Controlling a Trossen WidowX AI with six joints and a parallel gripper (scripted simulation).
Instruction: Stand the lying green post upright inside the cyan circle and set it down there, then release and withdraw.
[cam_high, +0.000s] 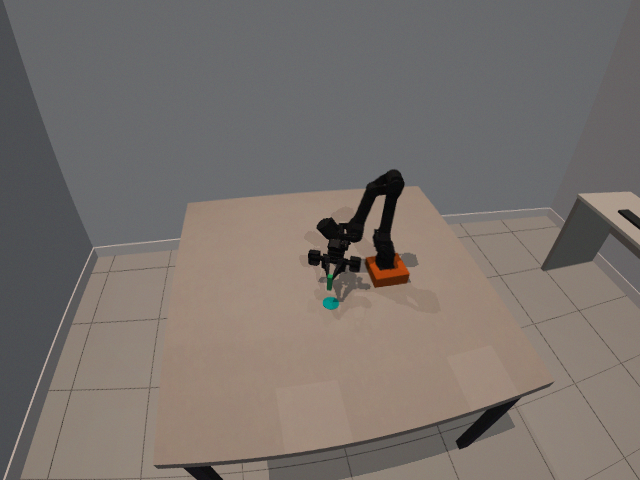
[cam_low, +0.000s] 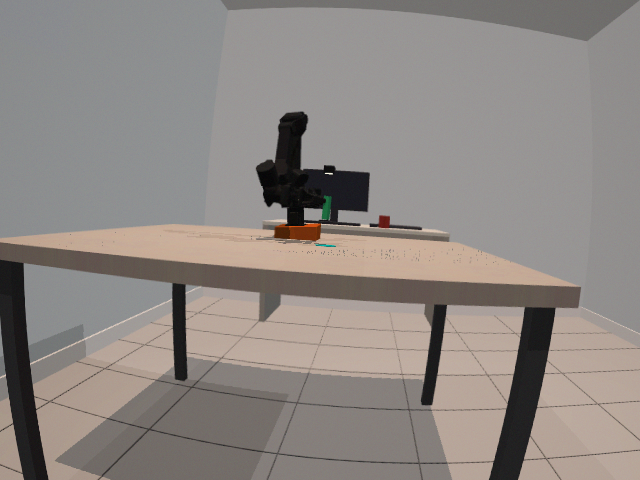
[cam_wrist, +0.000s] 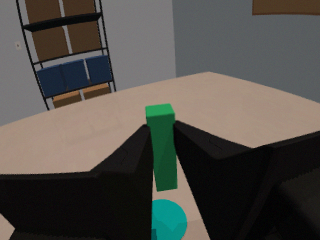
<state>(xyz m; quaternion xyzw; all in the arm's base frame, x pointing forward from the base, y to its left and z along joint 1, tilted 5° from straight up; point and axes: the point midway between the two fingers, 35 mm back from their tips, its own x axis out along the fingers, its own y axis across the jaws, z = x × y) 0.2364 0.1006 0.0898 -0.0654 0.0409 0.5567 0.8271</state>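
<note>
The cyan circle lies 13 cm below my gripper tip and 1 cm behind it. Also, from my gripper tip: green post (2 cm below).
</note>
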